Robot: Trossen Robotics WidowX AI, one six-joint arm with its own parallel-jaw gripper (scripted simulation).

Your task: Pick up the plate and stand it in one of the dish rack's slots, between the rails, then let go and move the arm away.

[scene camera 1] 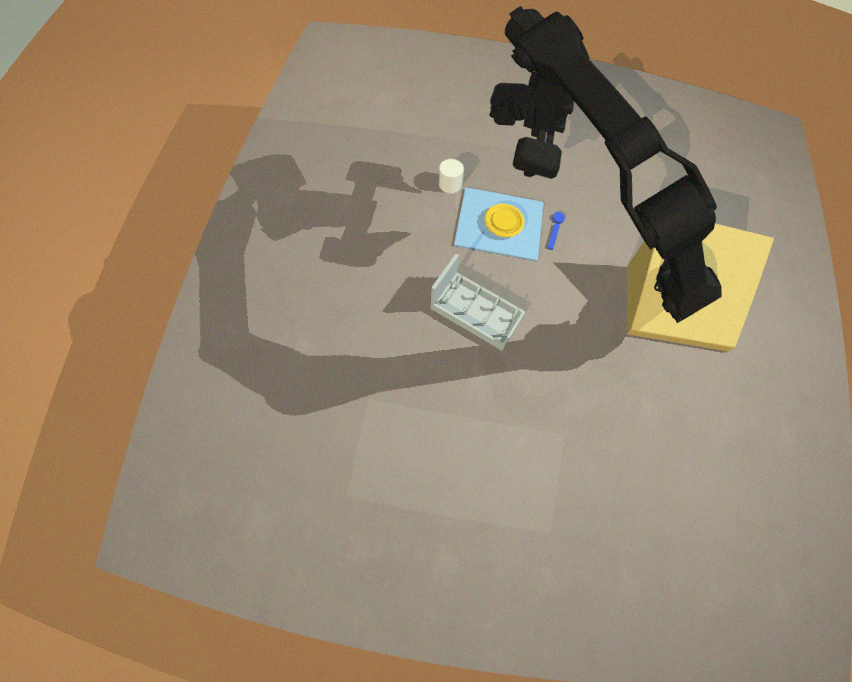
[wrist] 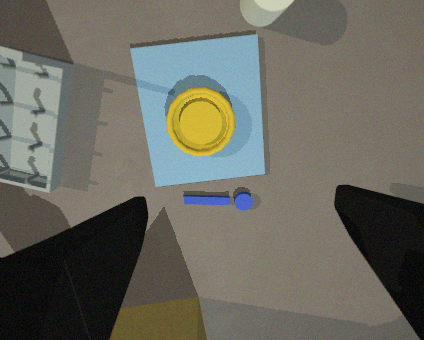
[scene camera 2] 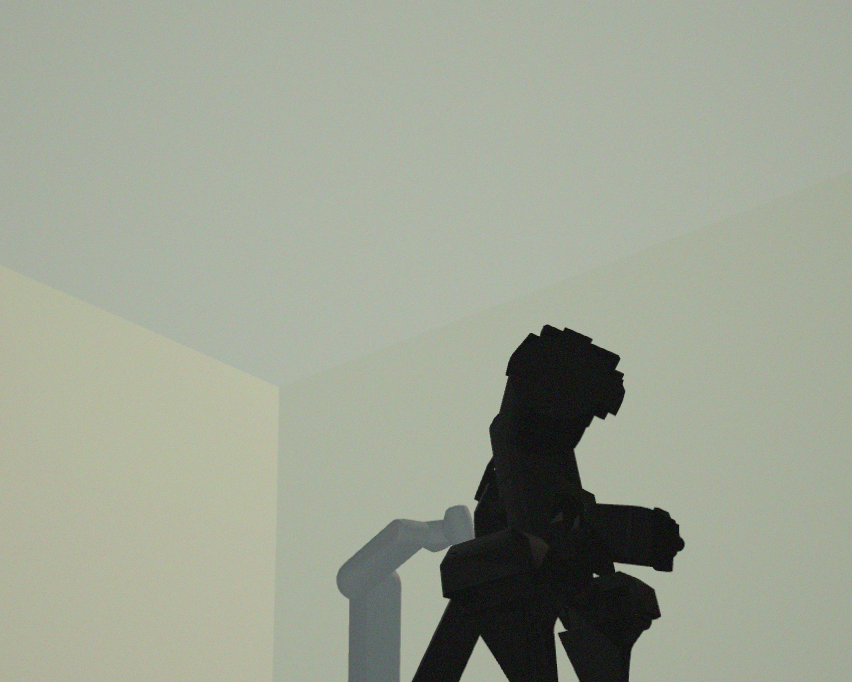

yellow plate: scene camera 1; wrist; not seen in scene camera 2 (out of frame)
same spot on yellow plate: (scene camera 1: 505, 220) = (wrist: 199, 124)
